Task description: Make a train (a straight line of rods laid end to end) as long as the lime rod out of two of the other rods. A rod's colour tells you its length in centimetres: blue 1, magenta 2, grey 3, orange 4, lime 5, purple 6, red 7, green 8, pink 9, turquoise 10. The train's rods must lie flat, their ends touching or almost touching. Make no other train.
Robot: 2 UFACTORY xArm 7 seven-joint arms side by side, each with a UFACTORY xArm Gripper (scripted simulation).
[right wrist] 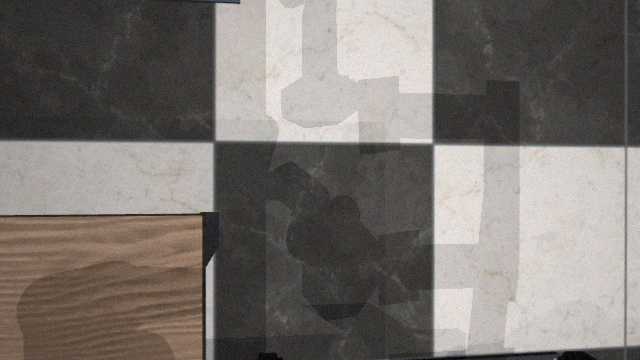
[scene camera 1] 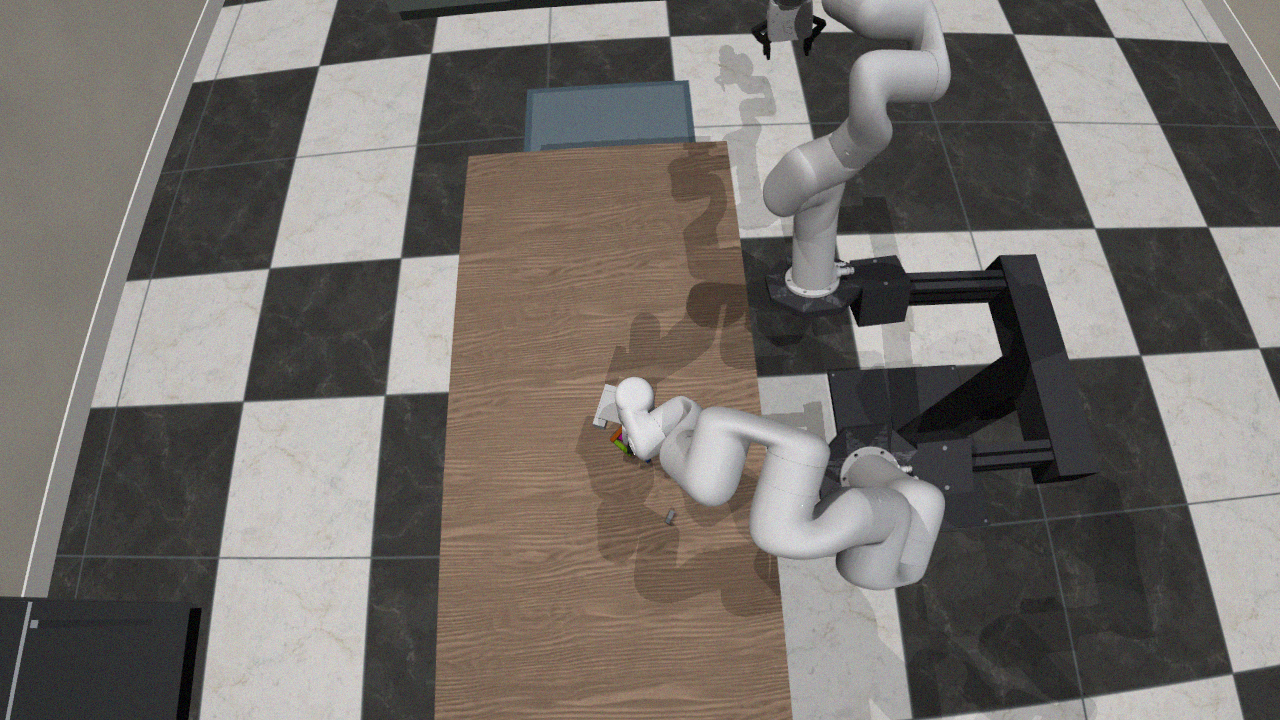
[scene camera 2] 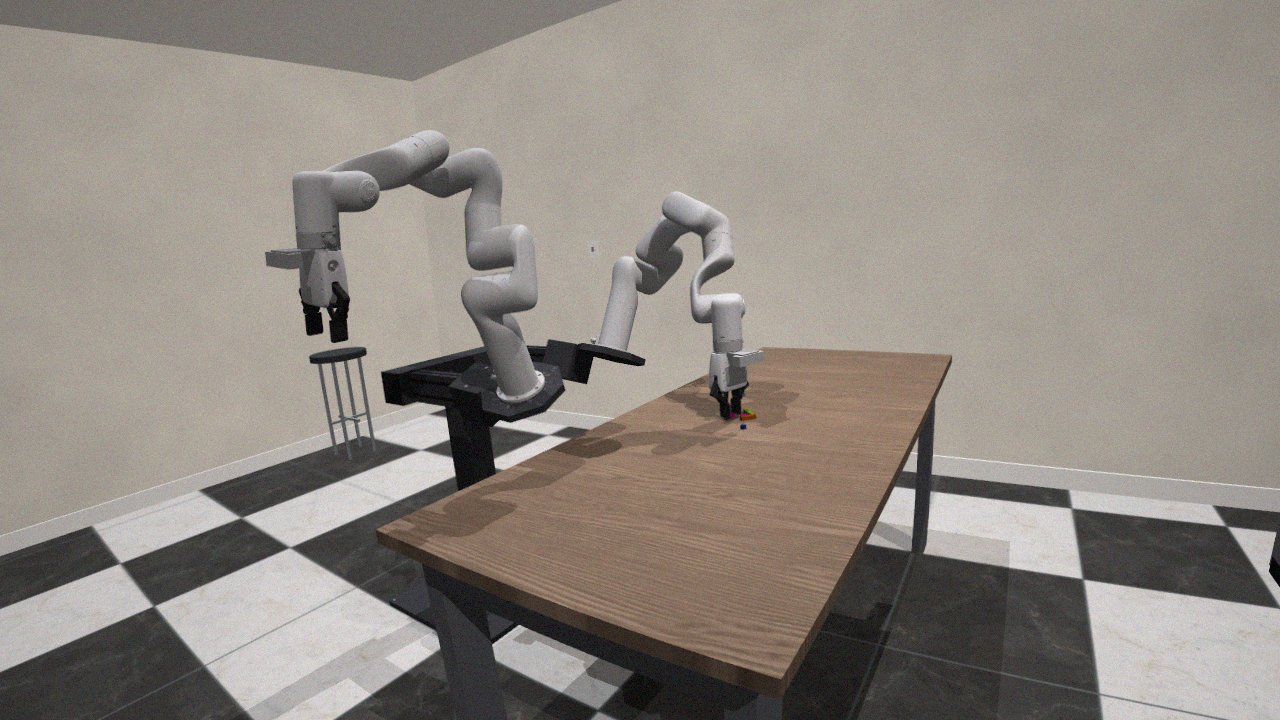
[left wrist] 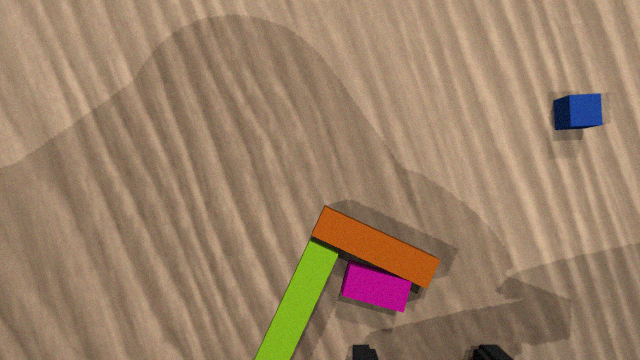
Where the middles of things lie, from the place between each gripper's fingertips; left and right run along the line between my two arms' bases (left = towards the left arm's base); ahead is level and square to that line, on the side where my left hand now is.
Right now the orange rod (left wrist: 357, 238) is 50 mm ahead of my left hand (scene camera 2: 730, 415), 10 mm to the right of it and 20 mm below it.
My right gripper (scene camera 2: 327, 337) is now 76 cm to the right of the orange rod, 54 cm short of it and 35 cm above it.
